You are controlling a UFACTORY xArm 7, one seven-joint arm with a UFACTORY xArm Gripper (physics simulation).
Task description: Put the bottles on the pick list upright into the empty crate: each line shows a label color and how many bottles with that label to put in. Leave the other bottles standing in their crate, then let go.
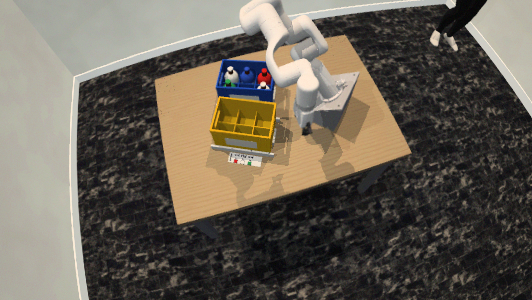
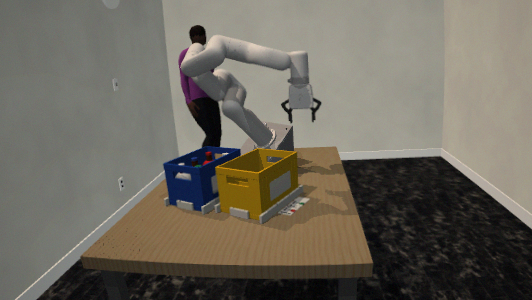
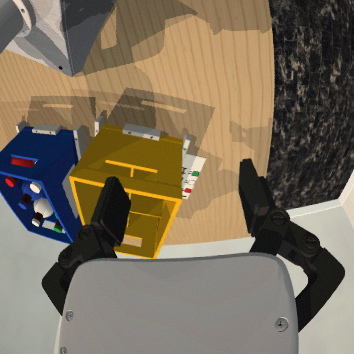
Observation:
In view: my gripper (image 2: 302, 122).
My gripper shows as well in image 3 (image 3: 178, 181).

